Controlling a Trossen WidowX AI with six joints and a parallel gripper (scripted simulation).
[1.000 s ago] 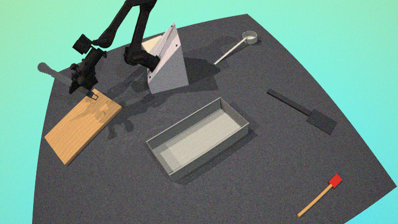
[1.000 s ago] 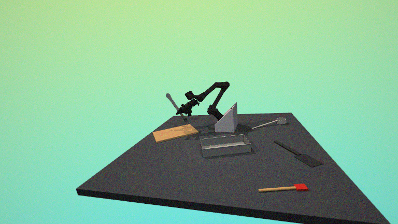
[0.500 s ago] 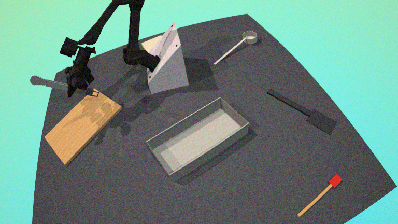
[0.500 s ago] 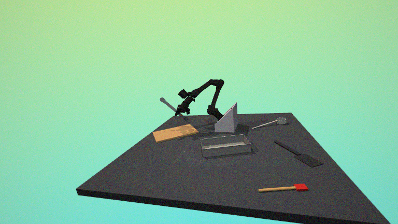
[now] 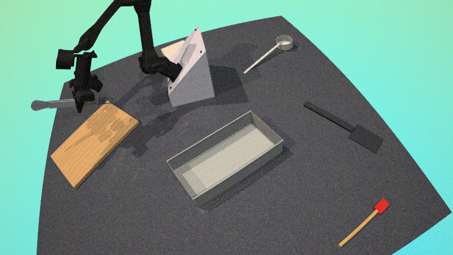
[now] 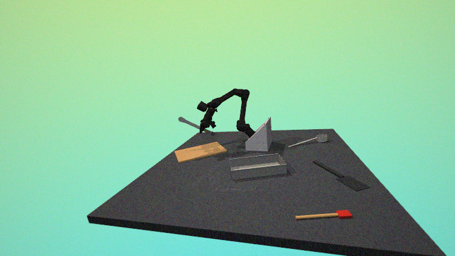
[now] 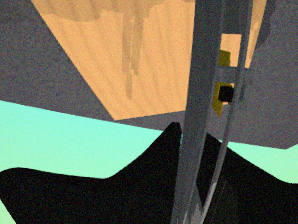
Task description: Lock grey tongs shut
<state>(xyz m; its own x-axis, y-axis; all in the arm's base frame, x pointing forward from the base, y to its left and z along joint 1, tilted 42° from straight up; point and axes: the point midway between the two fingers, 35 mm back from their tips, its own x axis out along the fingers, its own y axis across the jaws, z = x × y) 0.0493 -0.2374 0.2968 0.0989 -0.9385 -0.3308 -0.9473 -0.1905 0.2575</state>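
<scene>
My gripper tip is 140 mm above the wooden board, 20 mm to the left of it and 10 mm short of it. The rest, counted from my gripper tip: roasting tin: 410 mm to the left, 330 mm ahead, 120 mm below; black spatula: 820 mm to the left, 420 mm ahead, 150 mm below.
</scene>
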